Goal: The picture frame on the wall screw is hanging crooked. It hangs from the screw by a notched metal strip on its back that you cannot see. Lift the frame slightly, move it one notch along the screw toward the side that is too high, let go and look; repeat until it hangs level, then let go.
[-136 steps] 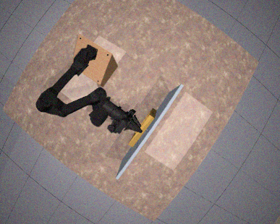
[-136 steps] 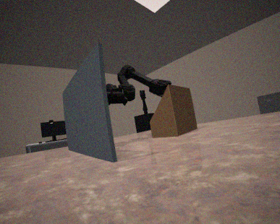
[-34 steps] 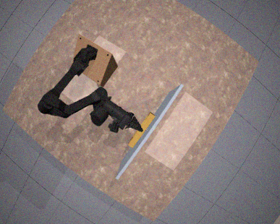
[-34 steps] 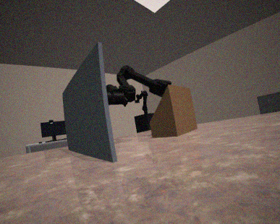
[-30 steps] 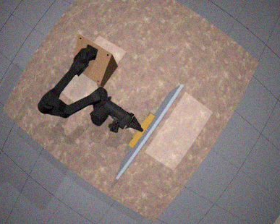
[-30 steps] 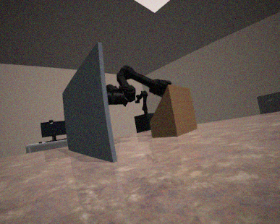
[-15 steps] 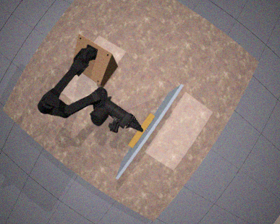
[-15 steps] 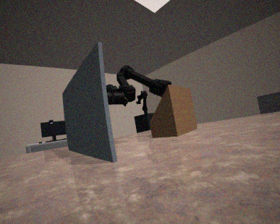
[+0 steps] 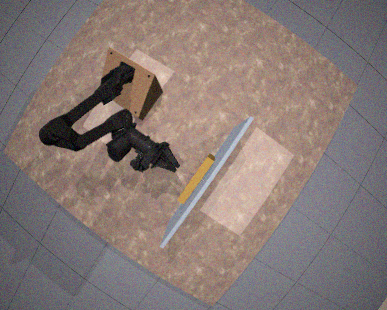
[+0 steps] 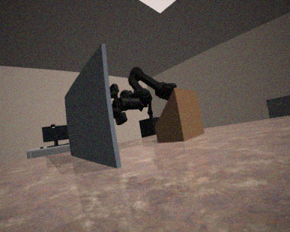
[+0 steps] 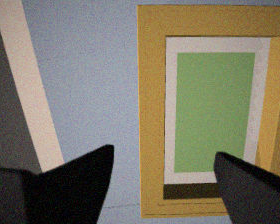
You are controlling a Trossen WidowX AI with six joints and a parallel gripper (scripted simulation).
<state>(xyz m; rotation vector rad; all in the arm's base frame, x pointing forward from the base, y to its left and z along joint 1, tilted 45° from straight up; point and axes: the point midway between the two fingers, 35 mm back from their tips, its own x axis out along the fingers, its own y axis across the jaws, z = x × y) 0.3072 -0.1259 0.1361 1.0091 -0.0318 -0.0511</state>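
Right now my gripper tip is 8 cm short of the picture frame, 5 cm above it and 1 cm to the right of it. The rest, counted from my gripper tip: blue-grey wall panel: 9 cm ahead, 6 cm below, 1 cm to the left.
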